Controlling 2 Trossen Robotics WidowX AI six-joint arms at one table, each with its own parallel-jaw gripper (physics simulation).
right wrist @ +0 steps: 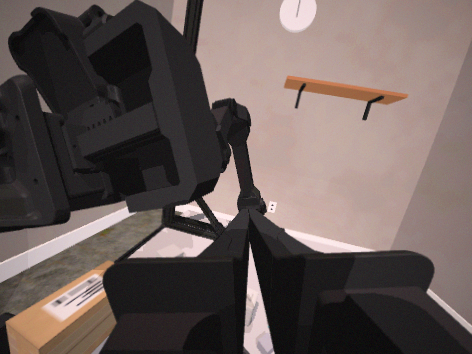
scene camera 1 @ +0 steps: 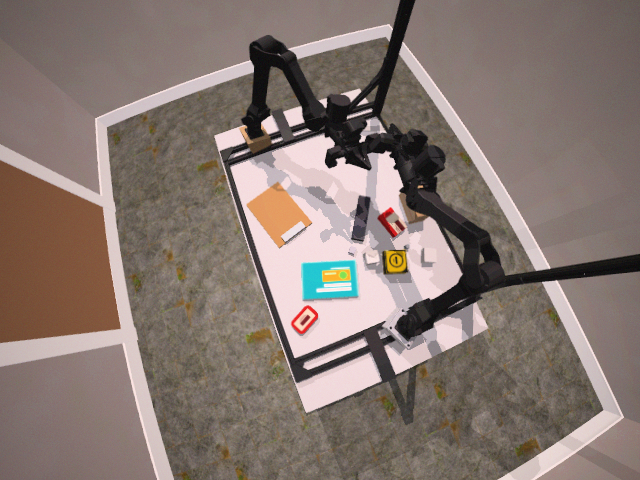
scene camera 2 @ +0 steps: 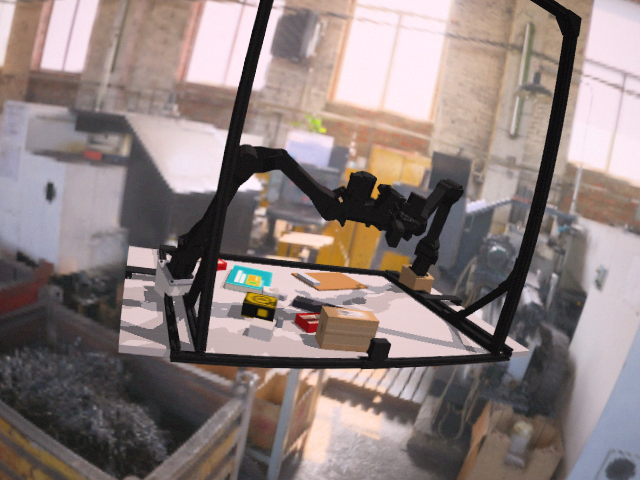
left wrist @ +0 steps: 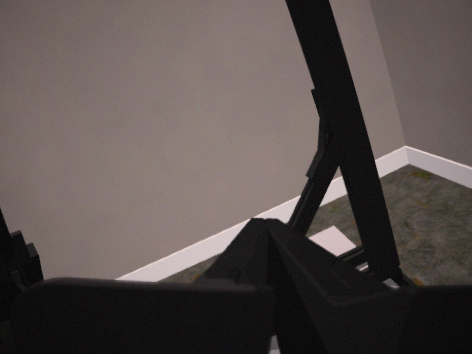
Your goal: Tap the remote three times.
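Note:
Left gripper point(scene camera 2: 416, 223), also in scene camera 1 point(scene camera 1: 391, 124) and the left wrist view point(left wrist: 262, 231): shut, holding nothing. My right gripper point(scene camera 1: 370, 169), also in the right wrist view point(right wrist: 247, 215): shut, holding nothing. On the table, a brown cardboard box point(scene camera 1: 277, 212), also in scene camera 2 point(scene camera 2: 325, 281). Brown cardboard box out of frame in the right wrist view. Brown cardboard box out of frame in the left wrist view.

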